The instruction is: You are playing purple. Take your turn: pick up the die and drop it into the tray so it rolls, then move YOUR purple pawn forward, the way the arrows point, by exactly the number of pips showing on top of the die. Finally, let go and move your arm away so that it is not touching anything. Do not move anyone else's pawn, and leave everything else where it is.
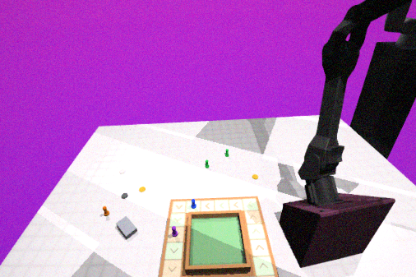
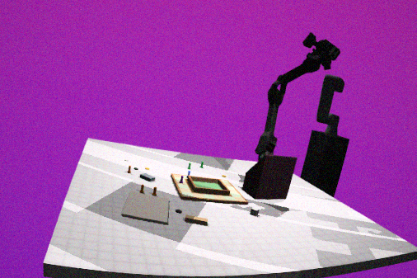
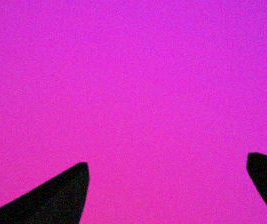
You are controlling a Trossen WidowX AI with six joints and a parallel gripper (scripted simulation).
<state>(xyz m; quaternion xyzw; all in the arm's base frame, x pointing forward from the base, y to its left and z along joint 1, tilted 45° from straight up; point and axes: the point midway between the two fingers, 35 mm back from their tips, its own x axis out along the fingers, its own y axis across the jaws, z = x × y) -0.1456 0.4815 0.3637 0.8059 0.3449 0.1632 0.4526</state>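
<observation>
Right now the die is 75 cm below my gripper tip, 21 cm ahead of it and 14 cm to the left of it. The rest, counted from my gripper tip: green tray: 76 cm below, 33 cm ahead, 11 cm to the right; then purple pawn: 74 cm below, 44 cm ahead, 13 cm to the right; then blue pawn: 74 cm below, 39 cm ahead, 22 cm to the right.
</observation>
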